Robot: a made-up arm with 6 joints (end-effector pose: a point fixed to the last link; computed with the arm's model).
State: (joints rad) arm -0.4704 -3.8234 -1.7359 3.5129 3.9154 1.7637
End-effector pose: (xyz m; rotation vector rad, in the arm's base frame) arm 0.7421 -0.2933 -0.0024 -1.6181 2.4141 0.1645
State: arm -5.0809 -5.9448 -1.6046 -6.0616 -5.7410 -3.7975
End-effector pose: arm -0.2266 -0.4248 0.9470 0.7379 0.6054 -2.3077
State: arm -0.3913 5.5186 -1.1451 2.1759 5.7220 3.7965
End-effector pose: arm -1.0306 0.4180 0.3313 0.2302 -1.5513 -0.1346
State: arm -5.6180 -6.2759 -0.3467 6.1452 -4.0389 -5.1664
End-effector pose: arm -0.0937 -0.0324 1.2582 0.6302 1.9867 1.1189
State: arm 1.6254 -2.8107 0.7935 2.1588 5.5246 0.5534
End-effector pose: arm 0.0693 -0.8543 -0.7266 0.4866 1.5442 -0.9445
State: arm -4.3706 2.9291 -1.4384 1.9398 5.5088 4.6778
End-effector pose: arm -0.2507 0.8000 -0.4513 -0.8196 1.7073 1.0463
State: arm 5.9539 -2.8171 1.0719 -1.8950 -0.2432 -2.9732
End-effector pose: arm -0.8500 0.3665 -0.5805 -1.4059 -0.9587 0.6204
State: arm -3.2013 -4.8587 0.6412 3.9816 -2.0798 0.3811
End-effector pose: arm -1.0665 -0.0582 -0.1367 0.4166 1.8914 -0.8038
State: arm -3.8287 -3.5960 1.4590 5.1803 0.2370 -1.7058
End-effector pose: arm 0.2730 -0.2502 -0.8185 0.8775 1.8168 -0.0034
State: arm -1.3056 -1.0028 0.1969 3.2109 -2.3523 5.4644
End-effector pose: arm -0.1710 0.8234 0.8661 1.5738 -0.3089 0.7987
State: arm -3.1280 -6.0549 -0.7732 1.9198 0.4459 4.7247
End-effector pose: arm 0.2608 -0.0893 1.3087 -0.8656 0.7470 -2.6743
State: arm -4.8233 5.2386 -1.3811 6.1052 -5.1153 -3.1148
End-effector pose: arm -0.1408 -1.0312 -0.0300 0.9074 1.0611 -1.3661
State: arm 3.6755 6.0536 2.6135 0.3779 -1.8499 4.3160
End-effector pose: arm -0.2987 -0.1802 0.3309 -0.5219 -0.4361 1.4509
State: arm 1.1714 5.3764 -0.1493 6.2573 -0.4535 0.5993
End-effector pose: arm -0.4842 -1.0279 0.7920 0.4826 -1.6075 1.3622
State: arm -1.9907 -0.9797 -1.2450 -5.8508 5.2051 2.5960
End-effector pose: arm 0.4016 0.8960 -0.0495 1.8996 -2.1257 -0.4320
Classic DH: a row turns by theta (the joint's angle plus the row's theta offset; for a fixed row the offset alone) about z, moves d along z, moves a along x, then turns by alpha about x. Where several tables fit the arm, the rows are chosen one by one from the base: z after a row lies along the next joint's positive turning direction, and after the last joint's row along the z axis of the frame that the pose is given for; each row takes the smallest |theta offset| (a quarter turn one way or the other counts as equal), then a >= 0, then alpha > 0; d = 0 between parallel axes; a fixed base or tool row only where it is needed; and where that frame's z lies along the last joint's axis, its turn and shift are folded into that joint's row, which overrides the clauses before.
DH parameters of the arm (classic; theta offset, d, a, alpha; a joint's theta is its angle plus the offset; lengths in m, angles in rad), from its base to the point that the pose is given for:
joint 1: 0 0.107 0 -1.5708
joint 2: -1.5708 0 0.599 0
joint 3: 1.5708 0.045 0 1.5708
joint 4: 0 0.627 0 -1.5708
joint 5: 0 0 0 1.5708
joint 6: 0 0.118 0 0

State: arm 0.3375 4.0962 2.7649 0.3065 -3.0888 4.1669
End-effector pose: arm -0.2178 -0.0307 0.1905 2.6657 -0.5079 -0.7505
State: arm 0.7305 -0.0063 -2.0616 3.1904 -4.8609 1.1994
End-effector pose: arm -0.4096 -0.3141 0.2962 -2.7782 0.6867 -0.3422
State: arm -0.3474 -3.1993 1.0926 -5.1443 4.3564 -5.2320
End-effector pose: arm -0.4378 0.0996 -0.8300 1.2582 1.3160 -0.9060
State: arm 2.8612 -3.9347 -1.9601 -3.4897 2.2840 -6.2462
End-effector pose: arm -0.5565 0.0818 0.2273 0.6884 1.7948 -0.2580
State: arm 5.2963 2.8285 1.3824 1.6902 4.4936 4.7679
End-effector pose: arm -0.2505 0.2533 -0.7400 0.1385 -1.4363 1.0417
